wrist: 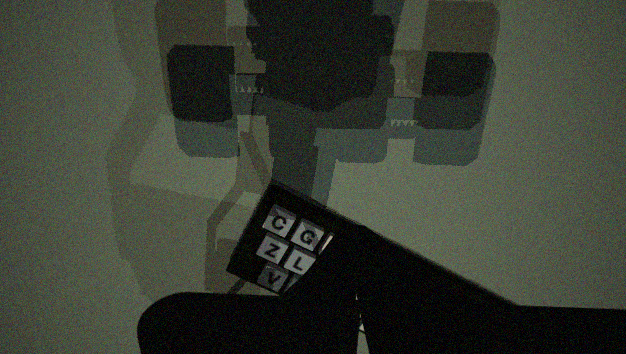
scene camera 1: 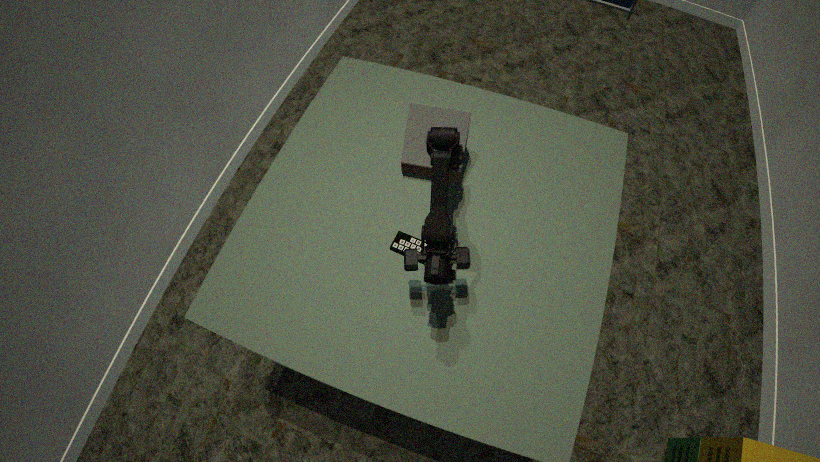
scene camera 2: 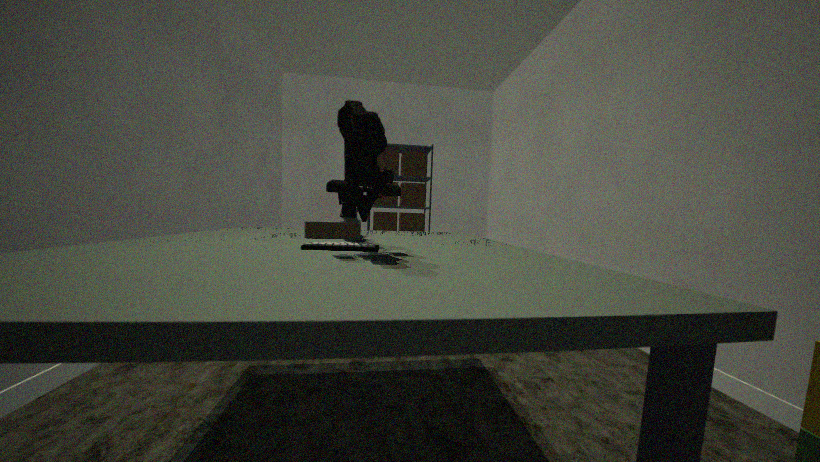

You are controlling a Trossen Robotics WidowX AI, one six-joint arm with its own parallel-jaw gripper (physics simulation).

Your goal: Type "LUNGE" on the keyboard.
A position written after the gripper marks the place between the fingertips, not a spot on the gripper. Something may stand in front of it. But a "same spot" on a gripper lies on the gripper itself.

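Scene:
Gripper visible: wrist view, scene camera 1 (435, 268), scene camera 2. Same spot on the gripper: (wrist: 403, 295) and (scene camera 2: 364, 203).

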